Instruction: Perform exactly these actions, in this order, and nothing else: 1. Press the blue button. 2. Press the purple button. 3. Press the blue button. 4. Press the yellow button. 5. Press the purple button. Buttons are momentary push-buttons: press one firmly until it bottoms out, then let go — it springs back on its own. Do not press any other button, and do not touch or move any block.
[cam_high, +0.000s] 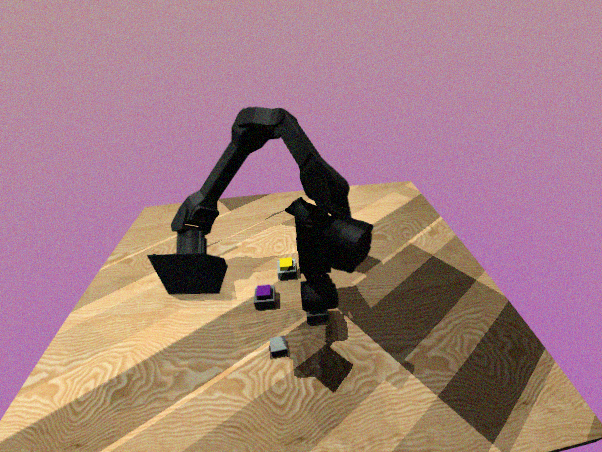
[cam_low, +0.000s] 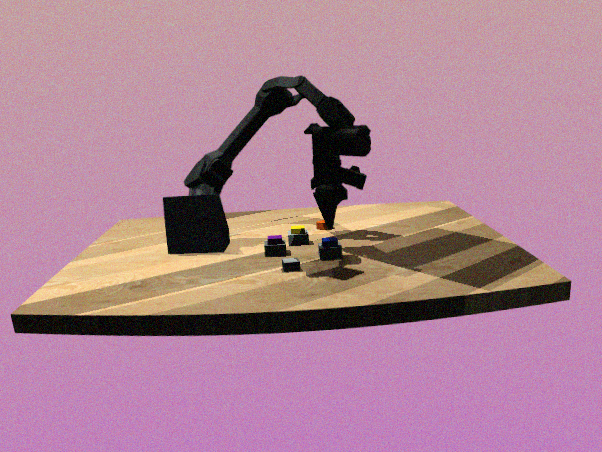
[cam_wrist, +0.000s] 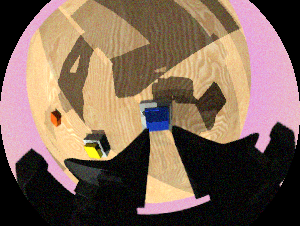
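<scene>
My gripper tip is 3 cm above the blue button. From my gripper tip the other things lie so: yellow button: 6 cm behind, 14 cm to the left, 3 cm below; small grey block: 9 cm behind, 7 cm to the right, 6 cm below; purple button: 12 cm behind, 6 cm to the left, 3 cm below.
</scene>
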